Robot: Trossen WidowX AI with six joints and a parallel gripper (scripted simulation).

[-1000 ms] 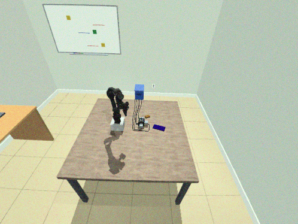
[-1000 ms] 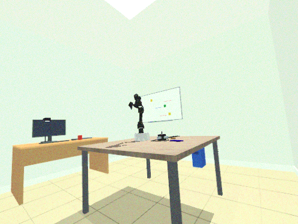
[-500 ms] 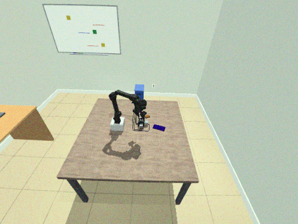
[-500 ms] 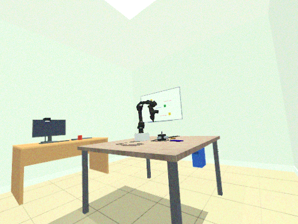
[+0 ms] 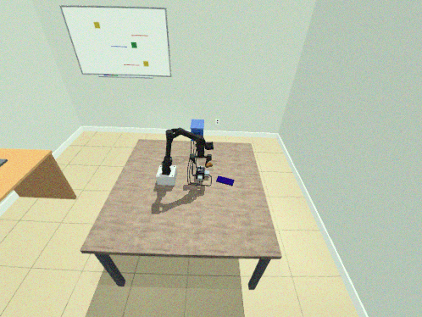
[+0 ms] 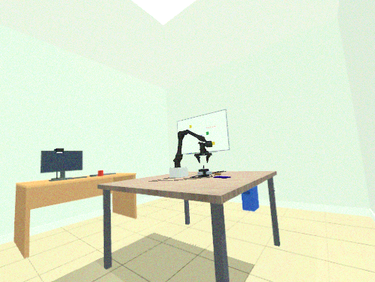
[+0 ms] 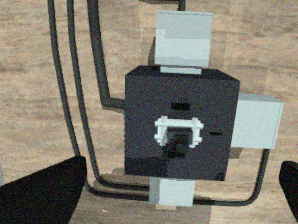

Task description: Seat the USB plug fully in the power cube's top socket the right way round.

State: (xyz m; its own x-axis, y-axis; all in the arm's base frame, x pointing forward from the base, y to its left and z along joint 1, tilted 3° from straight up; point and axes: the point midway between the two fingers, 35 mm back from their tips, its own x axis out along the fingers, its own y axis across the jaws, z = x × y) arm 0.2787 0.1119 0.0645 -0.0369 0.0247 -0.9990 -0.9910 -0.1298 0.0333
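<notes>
Now: the metal USB plug 4 cm below my gripper tip. Also, from my gripper tip: purple flat object 23 cm ahead, 3 cm to the right, 13 cm below.
</notes>
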